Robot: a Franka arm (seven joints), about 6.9 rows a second.
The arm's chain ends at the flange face. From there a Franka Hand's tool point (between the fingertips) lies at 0.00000 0.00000 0.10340 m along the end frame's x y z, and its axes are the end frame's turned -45 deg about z.
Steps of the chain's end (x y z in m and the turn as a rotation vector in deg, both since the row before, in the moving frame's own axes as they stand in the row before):
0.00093, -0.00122, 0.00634, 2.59, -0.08, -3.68
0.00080, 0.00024, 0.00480, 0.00, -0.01, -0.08
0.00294, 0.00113, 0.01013, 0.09, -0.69, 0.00
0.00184, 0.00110, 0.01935, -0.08, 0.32, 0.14
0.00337, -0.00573, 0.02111, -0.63, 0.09, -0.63
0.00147, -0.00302, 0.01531, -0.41, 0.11, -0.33
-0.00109, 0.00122, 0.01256, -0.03, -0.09, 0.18
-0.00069, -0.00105, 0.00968, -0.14, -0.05, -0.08
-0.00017, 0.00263, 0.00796, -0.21, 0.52, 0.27
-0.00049, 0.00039, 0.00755, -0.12, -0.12, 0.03
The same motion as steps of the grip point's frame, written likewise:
0.00461, -0.00371, 0.00623, 1.89, 1.77, -3.68
0.00038, 0.00072, 0.00480, 0.01, -0.01, -0.08
0.00051, 0.00188, 0.01012, 0.55, -0.42, 0.00
0.00083, 0.00259, 0.01935, -0.28, 0.17, 0.14
0.00575, -0.00075, 0.02110, -0.51, -0.38, -0.63
0.00279, -0.00043, 0.01531, -0.37, -0.21, -0.33
-0.00179, 0.00002, 0.01256, 0.04, -0.08, 0.18
0.00001, -0.00112, 0.00968, -0.06, -0.13, -0.08
-0.00159, 0.00267, 0.00796, -0.52, 0.22, 0.27
-0.00093, -0.00007, 0.00755, 0.00, -0.17, 0.03

